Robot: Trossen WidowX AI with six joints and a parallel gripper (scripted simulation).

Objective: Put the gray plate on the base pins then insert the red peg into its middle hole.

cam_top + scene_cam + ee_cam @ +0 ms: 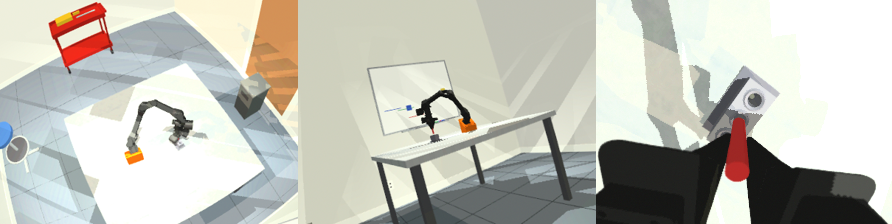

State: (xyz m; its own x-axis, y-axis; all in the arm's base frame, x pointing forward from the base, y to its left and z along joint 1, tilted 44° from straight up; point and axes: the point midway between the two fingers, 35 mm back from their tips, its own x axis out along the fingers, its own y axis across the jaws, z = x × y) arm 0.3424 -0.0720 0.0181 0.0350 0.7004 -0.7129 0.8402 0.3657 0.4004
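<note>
Now: gripper tip 60 mm above the gray plate. The rest, counted from my gripper tip: base (100 mm below); red peg (right at my gripper tip).
</note>
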